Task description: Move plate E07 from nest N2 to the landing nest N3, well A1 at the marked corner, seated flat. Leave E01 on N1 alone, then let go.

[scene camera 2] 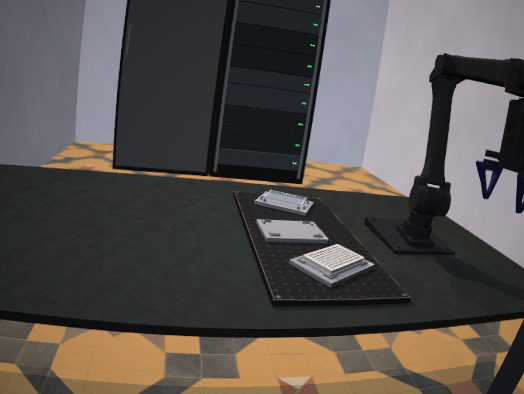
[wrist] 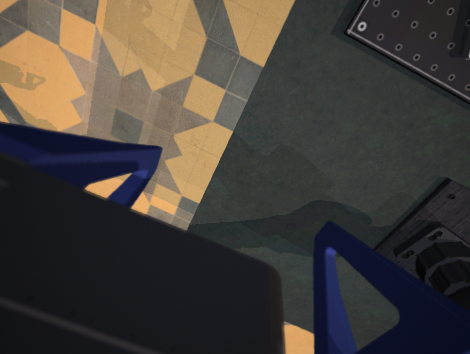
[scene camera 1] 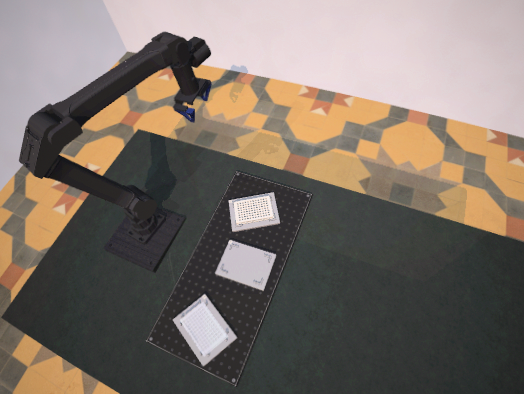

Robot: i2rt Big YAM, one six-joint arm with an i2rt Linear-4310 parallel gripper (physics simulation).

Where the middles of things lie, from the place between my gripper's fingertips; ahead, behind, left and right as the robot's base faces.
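Position of the clear well plate (scene camera 1: 205, 331), counted from my hand: some way below, far to the right and far ahead.
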